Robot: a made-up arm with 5 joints.
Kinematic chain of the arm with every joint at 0, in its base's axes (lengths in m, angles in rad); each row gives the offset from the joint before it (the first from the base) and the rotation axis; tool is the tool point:
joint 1: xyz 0 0 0.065 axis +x
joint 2: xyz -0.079 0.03 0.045 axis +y
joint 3: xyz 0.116 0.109 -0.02 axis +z
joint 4: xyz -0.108 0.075 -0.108 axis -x
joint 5: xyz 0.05 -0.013 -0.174 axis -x
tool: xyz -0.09 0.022 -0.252
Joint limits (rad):
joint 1: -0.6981..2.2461
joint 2: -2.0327..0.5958
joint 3: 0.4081..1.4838
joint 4: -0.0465..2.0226
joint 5: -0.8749..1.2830
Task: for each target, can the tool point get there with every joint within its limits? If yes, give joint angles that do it. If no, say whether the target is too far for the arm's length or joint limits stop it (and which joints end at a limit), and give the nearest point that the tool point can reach.
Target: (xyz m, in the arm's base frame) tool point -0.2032 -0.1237 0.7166
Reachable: no: joint limits stop it (at a limit: joint 2, joint 3) | nearest point -0.1431 -0.0972 0.5769 | short by 0.154 m
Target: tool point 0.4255 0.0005 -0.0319
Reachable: yes | joints 0.7767 -0.7363 1.2886 0.6209 0.3438
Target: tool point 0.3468 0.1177 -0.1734
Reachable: yes | joints 0.4701 -0.8000 1.3356 0.5333 -0.5761
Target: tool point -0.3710 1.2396 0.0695
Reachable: no: too far | nearest point -0.2119 0.5363 0.0669 | short by 0.721 m
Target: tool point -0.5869 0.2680 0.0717
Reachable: no: joint limits stop it (at a limit: joint 2, joint 4) | nearest point -0.4945 0.2673 0.0717 | short by 0.092 m
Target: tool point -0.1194 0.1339 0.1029
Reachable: no: joint limits stop it (at a limit: joint 1, joint 2, joint 3, joint 5) | nearest point -0.1069 0.2396 0.0251 | short by 0.132 m
